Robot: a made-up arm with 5 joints. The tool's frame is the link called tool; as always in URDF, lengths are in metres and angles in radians. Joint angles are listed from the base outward. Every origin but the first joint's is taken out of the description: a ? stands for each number. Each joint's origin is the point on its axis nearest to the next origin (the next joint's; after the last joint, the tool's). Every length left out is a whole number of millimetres.
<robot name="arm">
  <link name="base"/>
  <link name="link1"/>
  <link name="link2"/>
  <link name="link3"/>
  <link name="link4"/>
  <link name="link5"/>
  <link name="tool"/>
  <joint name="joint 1" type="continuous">
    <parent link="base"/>
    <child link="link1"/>
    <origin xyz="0.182 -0.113 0.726" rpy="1.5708 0 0"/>
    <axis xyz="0 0 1"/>
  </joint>
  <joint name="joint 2" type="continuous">
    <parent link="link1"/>
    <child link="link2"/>
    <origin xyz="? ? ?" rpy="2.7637 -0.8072 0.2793"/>
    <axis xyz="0 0 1"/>
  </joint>
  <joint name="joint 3" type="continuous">
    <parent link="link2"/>
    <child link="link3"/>
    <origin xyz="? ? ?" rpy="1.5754 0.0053 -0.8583"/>
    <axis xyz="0 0 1"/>
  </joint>
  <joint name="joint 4" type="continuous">
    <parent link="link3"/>
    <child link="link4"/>
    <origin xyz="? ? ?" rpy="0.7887 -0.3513 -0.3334"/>
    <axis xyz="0 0 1"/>
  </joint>
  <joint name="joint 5" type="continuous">
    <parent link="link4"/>
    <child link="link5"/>
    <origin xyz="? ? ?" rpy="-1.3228 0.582 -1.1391"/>
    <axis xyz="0 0 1"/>
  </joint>
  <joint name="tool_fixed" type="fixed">
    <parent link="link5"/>
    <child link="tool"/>
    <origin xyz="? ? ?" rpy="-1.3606 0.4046 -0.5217"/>
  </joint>
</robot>
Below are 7 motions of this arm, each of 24 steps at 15 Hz.
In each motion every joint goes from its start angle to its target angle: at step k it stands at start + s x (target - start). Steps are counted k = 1, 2, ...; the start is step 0. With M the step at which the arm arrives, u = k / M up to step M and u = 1 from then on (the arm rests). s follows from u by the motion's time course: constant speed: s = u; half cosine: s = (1 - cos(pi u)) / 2; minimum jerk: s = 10 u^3 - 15 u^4 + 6 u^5.
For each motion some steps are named. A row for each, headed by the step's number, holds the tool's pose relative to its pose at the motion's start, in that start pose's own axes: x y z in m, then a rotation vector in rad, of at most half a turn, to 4 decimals.
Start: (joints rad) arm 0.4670 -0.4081 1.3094 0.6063 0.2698
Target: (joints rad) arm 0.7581 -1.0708 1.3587 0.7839 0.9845
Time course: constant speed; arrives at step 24
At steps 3, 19, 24:
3: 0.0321 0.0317 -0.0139 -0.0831 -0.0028 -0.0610
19: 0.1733 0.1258 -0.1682 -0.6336 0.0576 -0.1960
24: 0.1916 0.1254 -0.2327 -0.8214 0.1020 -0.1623

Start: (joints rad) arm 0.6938 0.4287 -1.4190 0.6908 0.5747
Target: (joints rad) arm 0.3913 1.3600 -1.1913 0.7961 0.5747
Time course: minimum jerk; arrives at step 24
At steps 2, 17, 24:
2: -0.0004 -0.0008 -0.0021 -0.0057 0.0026 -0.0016
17: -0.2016 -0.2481 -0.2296 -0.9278 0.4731 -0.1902
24: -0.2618 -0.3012 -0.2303 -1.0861 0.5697 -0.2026

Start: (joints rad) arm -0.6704 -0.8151 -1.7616 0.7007 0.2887
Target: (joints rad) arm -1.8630 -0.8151 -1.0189 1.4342 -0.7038
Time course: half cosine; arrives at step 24
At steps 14, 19, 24:
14: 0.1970 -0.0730 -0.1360 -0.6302 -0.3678 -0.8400
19: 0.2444 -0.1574 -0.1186 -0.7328 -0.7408 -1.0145
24: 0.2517 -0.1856 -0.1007 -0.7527 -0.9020 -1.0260

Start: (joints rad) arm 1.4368 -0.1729 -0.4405 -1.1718 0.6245
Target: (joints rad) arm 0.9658 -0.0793 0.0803 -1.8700 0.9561
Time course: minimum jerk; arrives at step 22
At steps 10, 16, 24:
10: -0.0996 -0.0570 0.0640 -0.0338 0.2285 0.1051
16: -0.1786 -0.1007 0.1759 0.0243 0.4916 0.1653
24: -0.1935 -0.1090 0.2122 0.0554 0.5651 0.1670

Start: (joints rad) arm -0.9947 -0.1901 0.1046 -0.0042 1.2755
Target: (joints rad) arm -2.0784 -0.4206 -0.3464 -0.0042 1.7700
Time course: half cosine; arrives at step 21
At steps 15, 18, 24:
15: -0.2011 -0.3632 -0.1469 -0.1931 -0.2908 0.5657
18: -0.2061 -0.4358 -0.1618 -0.2084 -0.3439 0.6649
24: -0.2057 -0.4616 -0.1664 -0.2124 -0.3628 0.7004

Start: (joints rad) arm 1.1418 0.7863 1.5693 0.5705 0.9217
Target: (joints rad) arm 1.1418 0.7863 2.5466 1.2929 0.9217
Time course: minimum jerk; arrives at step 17
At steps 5, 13, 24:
5: 0.0029 0.0312 -0.0637 -0.2131 -0.0916 -0.0663
13: 0.1537 0.0031 -0.4039 -1.1453 -0.6464 -0.5064
24: 0.1855 -0.0203 -0.4337 -1.2398 -0.7240 -0.5704

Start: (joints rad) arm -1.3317 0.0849 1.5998 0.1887 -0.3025
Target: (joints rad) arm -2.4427 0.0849 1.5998 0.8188 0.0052
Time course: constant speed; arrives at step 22
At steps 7, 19, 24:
7: -0.0411 -0.0215 -0.2146 -0.2297 -0.4347 -0.0296
19: 0.0713 -0.1817 -0.5452 -0.5075 -1.2324 -0.0053
24: 0.1327 -0.2363 -0.6008 -0.5485 -1.4385 0.0157

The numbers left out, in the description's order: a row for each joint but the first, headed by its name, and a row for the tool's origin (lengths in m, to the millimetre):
joint 2: -0.212 0.095 0
joint 3: 0.029 0.411 0
joint 4: -0.173 -0.127 0
joint 5: 0.038 0.01 0
tool: -0.066 0.253 0

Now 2 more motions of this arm.
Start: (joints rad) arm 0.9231 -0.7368 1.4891 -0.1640 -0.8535
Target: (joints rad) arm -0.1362 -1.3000 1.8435 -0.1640 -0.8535
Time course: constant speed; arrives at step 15
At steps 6, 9, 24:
6: 0.0402 -0.0061 0.0444 -0.0370 -0.3950 -0.2264
9: 0.0407 -0.0072 0.0768 -0.0290 -0.5971 -0.3231
24: -0.0034 -0.0024 0.1410 0.0410 -0.9998 -0.4761

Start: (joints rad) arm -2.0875 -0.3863 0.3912 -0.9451 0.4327
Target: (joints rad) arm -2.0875 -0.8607 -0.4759 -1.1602 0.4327
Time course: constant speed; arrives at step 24
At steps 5, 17, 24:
5: 0.0136 -0.0335 0.0137 0.1764 -0.1287 0.0315
17: 0.0440 -0.1129 0.0356 0.5372 -0.4955 0.1740
24: 0.0649 -0.1558 0.0464 0.6993 -0.7371 0.3019

